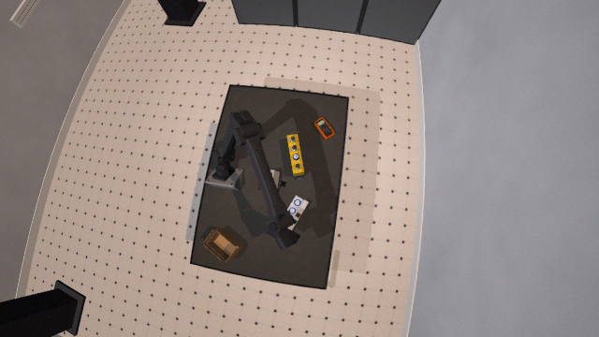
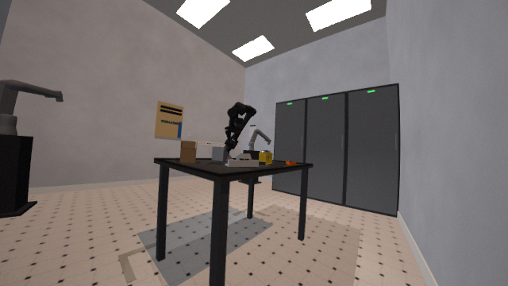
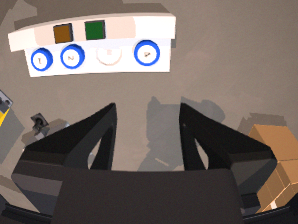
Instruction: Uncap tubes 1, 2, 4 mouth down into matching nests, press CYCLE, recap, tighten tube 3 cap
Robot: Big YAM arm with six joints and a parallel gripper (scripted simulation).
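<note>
My hand is 20 cm to the right of the green key, 16 cm past it and 10 cm above it. Also, from my hand: blue key (25 cm to the left, 16 cm behind, 10 cm below); grey key housing (23 cm to the left, 14 cm behind, 11 cm below); cardboard box (28 cm behind, 18 cm to the right, 10 cm below).
</note>
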